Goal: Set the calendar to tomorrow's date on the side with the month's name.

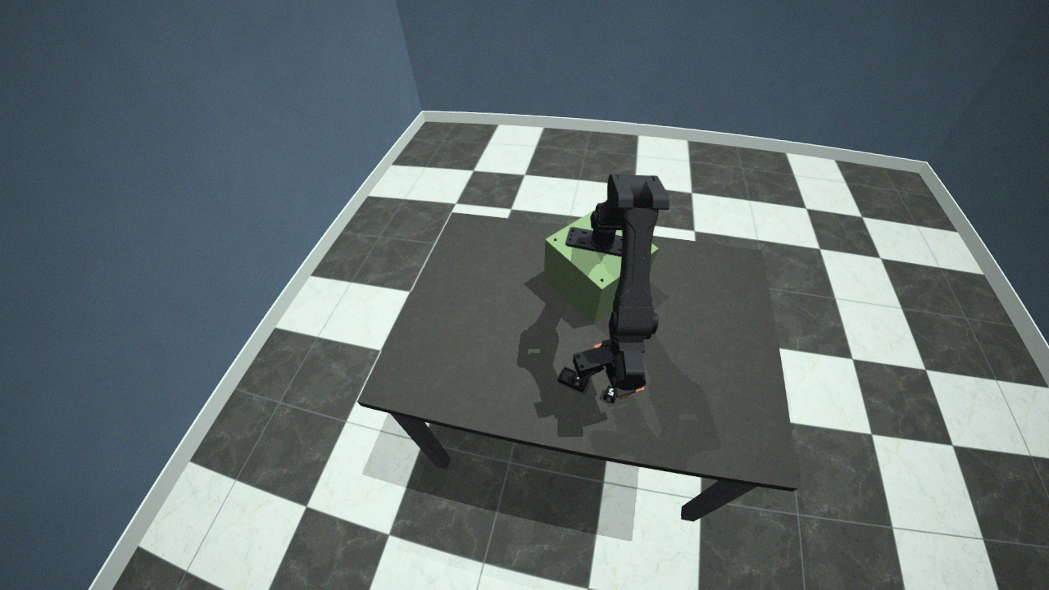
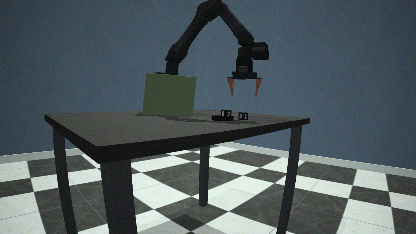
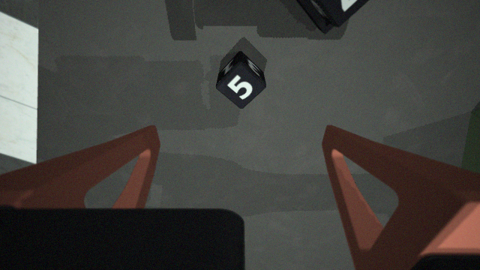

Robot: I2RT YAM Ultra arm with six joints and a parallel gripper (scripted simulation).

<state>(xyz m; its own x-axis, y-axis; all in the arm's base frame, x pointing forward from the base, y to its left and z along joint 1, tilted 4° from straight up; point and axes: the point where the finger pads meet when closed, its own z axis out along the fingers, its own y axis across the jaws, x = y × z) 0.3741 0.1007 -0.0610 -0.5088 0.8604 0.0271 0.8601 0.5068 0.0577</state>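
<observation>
The calendar cube lies 9 cm below my hand. Also, from my hand: black tray 10 cm to the right, 9 cm below, 2 cm behind.
</observation>
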